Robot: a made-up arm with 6 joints. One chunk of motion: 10 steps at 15 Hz.
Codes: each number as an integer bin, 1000 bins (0 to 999) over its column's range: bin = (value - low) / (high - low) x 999, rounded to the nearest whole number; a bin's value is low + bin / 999 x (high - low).
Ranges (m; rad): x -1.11..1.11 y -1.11..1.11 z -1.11..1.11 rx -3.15..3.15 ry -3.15..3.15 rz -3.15..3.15
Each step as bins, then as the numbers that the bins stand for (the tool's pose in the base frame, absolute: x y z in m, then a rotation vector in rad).
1 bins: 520 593 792 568 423 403
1 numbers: 0.0456 0.2078 0.6500 0.4320 -0.4824 -0.6086
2 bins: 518 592 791 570 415 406
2 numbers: 0.0411 0.2056 0.6478 0.4446 -0.5329 -0.5896
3 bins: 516 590 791 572 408 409
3 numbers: 0.0367 0.2011 0.6478 0.4572 -0.5770 -0.5707
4 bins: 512 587 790 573 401 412
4 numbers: 0.0278 0.1944 0.6456 0.4635 -0.6212 -0.5518
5 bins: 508 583 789 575 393 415
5 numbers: 0.0189 0.1856 0.6433 0.4761 -0.6716 -0.5329
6 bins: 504 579 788 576 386 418
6 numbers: 0.0100 0.1767 0.6411 0.4824 -0.7158 -0.5140
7 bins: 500 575 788 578 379 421
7 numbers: 0.0011 0.1678 0.6411 0.4950 -0.7599 -0.4950
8 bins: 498 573 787 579 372 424
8 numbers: -0.0033 0.1633 0.6389 0.5014 -0.8041 -0.4761
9 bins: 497 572 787 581 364 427
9 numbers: -0.0056 0.1611 0.6389 0.5140 -0.8545 -0.4572
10 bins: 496 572 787 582 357 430
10 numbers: -0.0078 0.1611 0.6389 0.5203 -0.8986 -0.4383
